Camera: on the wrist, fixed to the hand. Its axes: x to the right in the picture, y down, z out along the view.
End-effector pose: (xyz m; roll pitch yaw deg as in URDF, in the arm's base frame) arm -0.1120 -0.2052 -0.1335 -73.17 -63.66 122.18
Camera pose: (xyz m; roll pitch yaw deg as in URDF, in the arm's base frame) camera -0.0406 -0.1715 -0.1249 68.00 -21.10 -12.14
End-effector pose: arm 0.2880 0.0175 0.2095 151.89 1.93 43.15
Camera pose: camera 0.2479 0.0677 0.2561 178.35 3.10 131.34
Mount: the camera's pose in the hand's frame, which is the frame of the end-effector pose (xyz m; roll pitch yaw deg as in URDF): 0.0035 -0.0345 -0.0714 -2.59 25.06 -87.89
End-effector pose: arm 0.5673 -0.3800 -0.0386 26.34 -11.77 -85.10
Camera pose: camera 0.5697 -0.3995 -0.1155 17.11 49.29 -157.98
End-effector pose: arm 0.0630 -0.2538 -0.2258 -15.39 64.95 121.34
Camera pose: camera 0.1349 -0.2716 -0.2542 -68.68 5.82 23.35
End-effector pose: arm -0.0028 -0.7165 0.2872 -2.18 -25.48 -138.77
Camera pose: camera -0.0523 -0.7105 0.2255 24.49 19.67 143.33
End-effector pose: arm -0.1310 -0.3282 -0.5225 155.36 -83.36 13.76
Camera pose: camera -0.1939 -0.2807 -0.5132 93.16 -1.95 103.97
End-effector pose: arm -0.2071 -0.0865 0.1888 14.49 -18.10 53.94
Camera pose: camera -0.1784 -0.0734 0.1160 20.81 36.49 -19.47
